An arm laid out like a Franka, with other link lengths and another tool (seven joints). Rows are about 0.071 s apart.
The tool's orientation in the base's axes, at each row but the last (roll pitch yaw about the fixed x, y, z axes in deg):
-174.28 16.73 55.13
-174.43 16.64 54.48
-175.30 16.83 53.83
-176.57 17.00 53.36
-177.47 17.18 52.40
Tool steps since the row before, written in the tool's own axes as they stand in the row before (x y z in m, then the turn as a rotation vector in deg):
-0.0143 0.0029 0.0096 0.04 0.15 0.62
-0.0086 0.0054 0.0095 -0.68 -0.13 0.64
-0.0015 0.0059 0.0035 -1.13 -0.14 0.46
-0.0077 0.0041 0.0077 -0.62 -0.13 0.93
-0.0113 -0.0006 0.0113 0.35 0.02 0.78
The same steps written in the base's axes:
-0.0079 -0.0147 -0.0053 -0.01 -0.17 -0.62
-0.0028 -0.0116 -0.0071 -0.64 -0.56 -0.40
0.0030 -0.0054 -0.0034 -0.86 -0.87 -0.10
-0.0029 -0.0099 -0.0053 -0.66 -0.58 -0.70
-0.0095 -0.0105 -0.0074 0.05 0.09 -0.85

